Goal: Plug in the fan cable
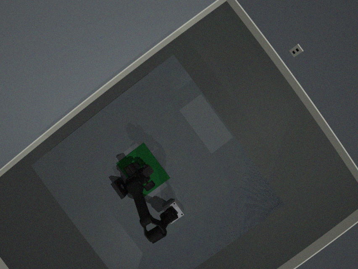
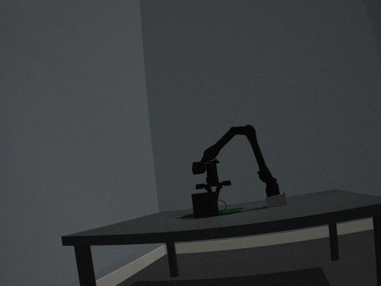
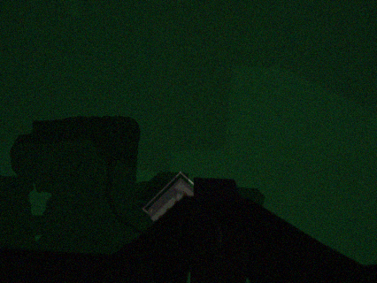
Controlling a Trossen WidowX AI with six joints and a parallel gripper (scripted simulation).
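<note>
My gripper tip is now 8 cm above the green board, 2 cm to the right of it and 2 cm short of it. Also, from my gripper tip: dark plug 1 cm to the left, 1 cm above; black fan 18 cm to the left, 4 cm ahead, 1 cm below.
</note>
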